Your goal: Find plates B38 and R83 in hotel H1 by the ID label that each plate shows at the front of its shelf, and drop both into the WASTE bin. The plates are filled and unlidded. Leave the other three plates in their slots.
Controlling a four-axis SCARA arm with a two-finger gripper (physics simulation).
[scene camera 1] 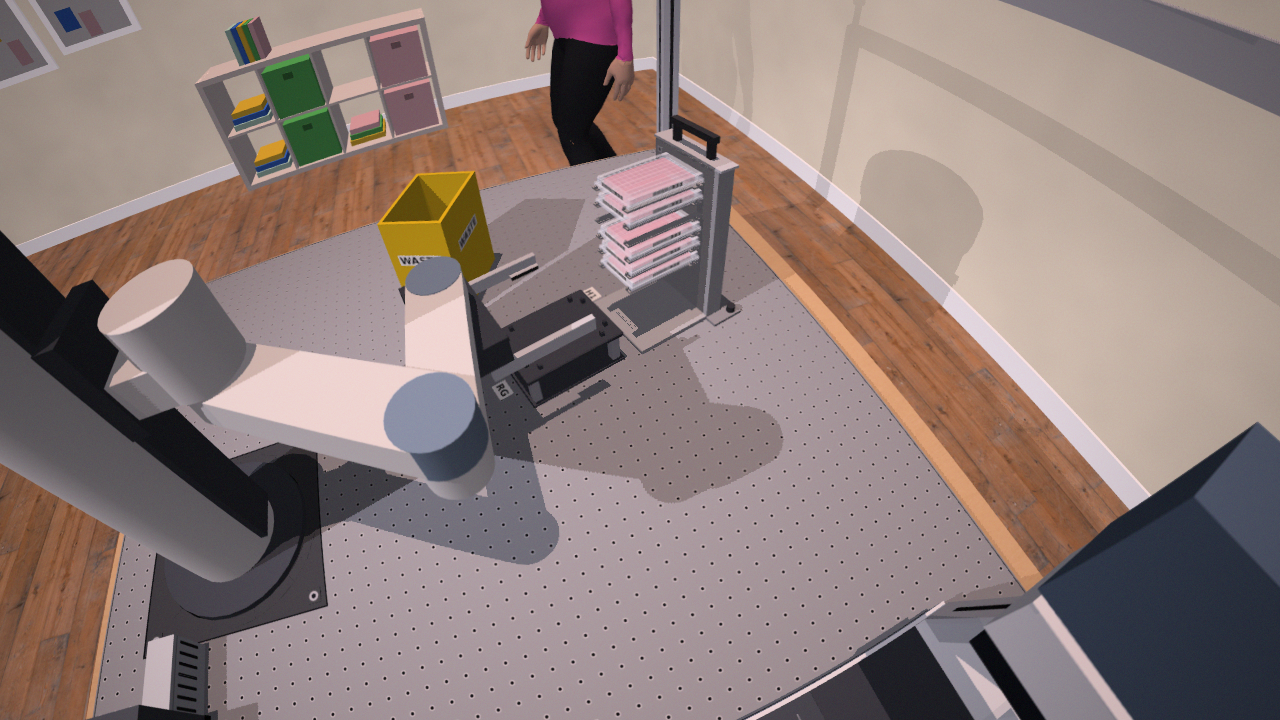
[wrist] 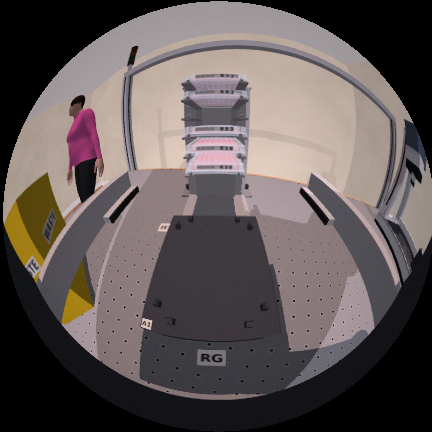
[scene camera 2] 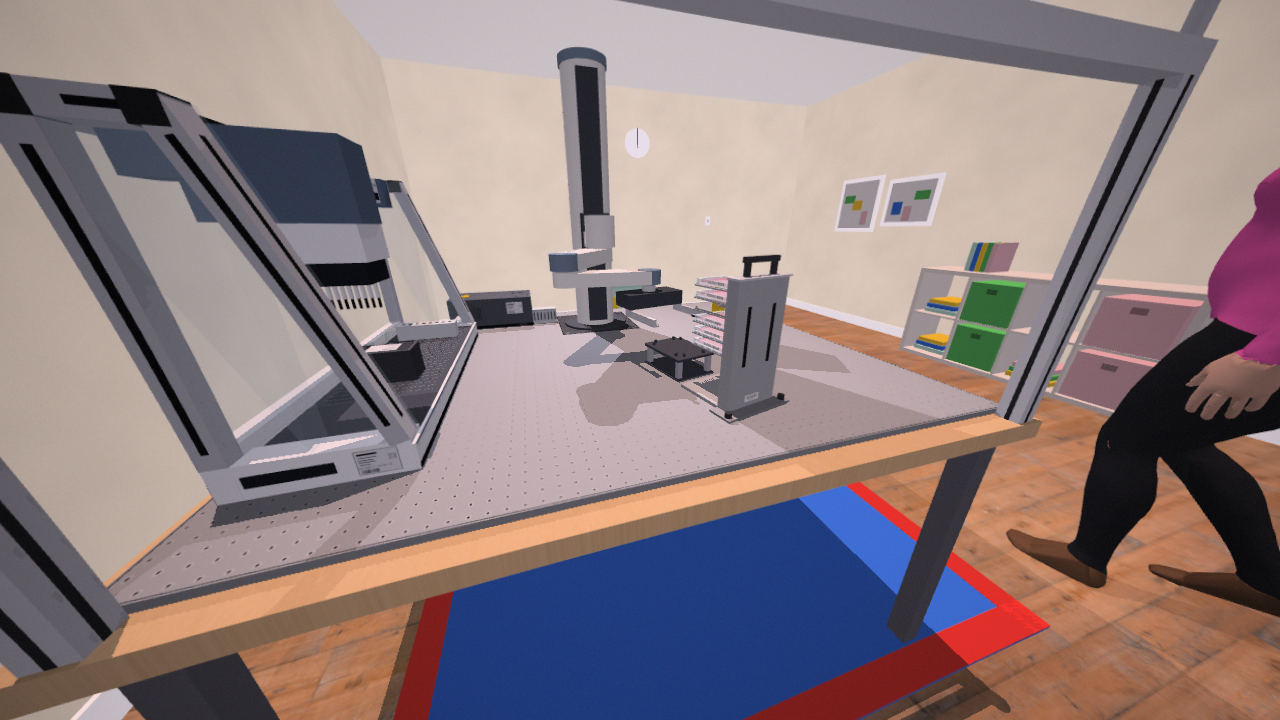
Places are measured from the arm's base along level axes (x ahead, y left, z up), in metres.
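Pixels of known places: gripper, between the fingertips: (scene camera 1: 561,287) (wrist: 218,175) (scene camera 2: 681,319); arm's base, origin of its link: (scene camera 1: 240,539) (scene camera 2: 595,324).
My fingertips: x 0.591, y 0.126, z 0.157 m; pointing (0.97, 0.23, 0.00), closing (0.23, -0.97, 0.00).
Ahead of a thing's pixels: the offset from my fingertips to its top centre. "spot": to the spot under its first point.
Hotel H1 (scene camera 1: 718,234) (scene camera 2: 754,344) (wrist: 215,186) holds five pink-filled, unlidded plates. In the wrist view the top plate {dy +0.043, dx +0.151, dz +0.121 m} (wrist: 215,84) and second plate {dy +0.043, dx +0.151, dz +0.093 m} (wrist: 215,101) sit above an empty slot. The third plate {dy +0.043, dx +0.151, dz +0.037 m} (wrist: 215,133), fourth plate {dy +0.043, dx +0.151, dz +0.009 m} (wrist: 215,143) and bottom plate {dy +0.043, dx +0.151, dz -0.019 m} (wrist: 215,160) sit below it. The second label looks like R83; the lower labels are too small to read surely, so I cannot tell which is B38. My gripper (scene camera 1: 559,293) (wrist: 218,175) is open and empty, in front of the hotel and above the black stand. The yellow WASTE bin {dy +0.266, dx -0.155, dz +0.055 m} (scene camera 1: 409,240) (wrist: 31,210) stands to its left.
The black stand (scene camera 1: 563,335) (scene camera 2: 678,348) (wrist: 215,275), beside the RG label {spot: dy -0.022, dx -0.122, dz -0.144 m} (scene camera 1: 502,390) (wrist: 211,357), lies between arm and hotel. A framed machine {spot: dy -0.658, dx +0.188, dz +0.266 m} (scene camera 2: 295,197) stands at the table's other end. A person (scene camera 1: 586,85) (scene camera 2: 1154,447) (wrist: 85,140) is beyond the table.
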